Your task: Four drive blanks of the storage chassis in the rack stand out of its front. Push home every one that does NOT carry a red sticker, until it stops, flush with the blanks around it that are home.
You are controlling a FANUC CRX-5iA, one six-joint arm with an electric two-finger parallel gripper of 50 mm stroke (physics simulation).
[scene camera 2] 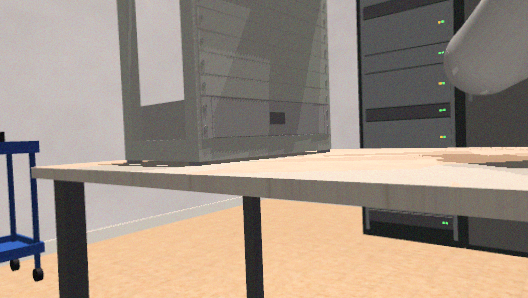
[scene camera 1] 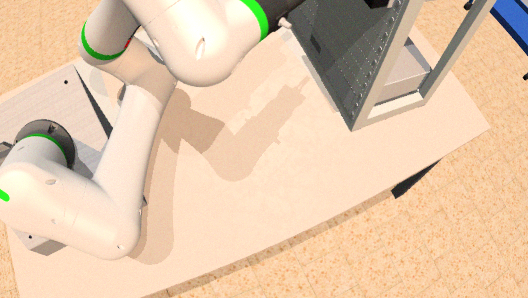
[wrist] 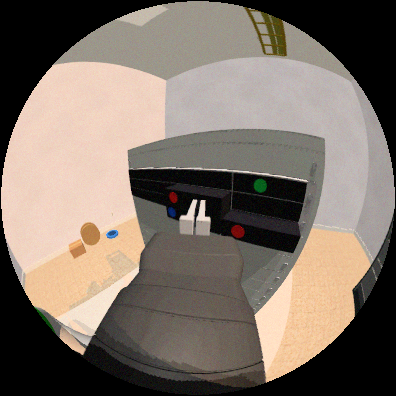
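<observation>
In the wrist view, black drive blanks sit below a grey panel of the rack [scene camera 1: 397,45] [scene camera 2: 190,75] [wrist: 225,146]. The blank with a green sticker [wrist: 260,185], upper right, looks level with its neighbours. A blank with a red sticker [wrist: 237,231], lower right, stands out and shows its top. Left of it, a blank with another red sticker [wrist: 173,197] stands out, and directly below it one with a blue sticker [wrist: 171,212] stands out too. My gripper [wrist: 198,207] is shut and empty, its fingertips before these left blanks and hiding part of them. Contact cannot be told.
The rack stands on the table [scene camera 1: 280,200] [scene camera 2: 400,185]. The grey rack side with screw holes borders the blanks on the right in the wrist view. A blue cart [scene camera 1: 517,25] [scene camera 2: 22,245] and a dark server cabinet [scene camera 2: 407,95] stand beyond. My white arm [scene camera 1: 127,135] reaches over the table.
</observation>
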